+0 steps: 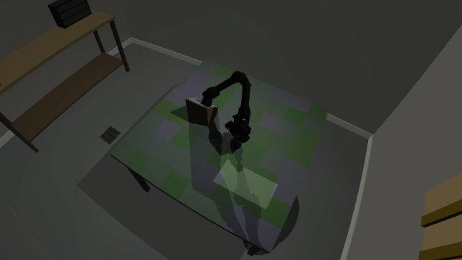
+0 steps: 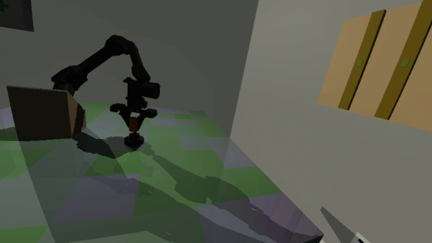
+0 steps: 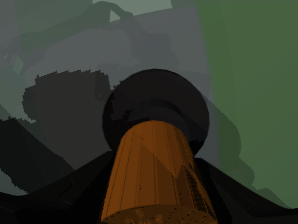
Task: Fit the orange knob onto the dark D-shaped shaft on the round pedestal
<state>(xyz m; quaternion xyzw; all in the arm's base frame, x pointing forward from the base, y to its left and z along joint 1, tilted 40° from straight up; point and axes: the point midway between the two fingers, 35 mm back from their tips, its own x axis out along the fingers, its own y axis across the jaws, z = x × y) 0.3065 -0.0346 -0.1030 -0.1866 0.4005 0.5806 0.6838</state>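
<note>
Now: the orange knob 20 mm above my gripper tip. Also, from my gripper tip: dark round pedestal: 40 mm below.
</note>
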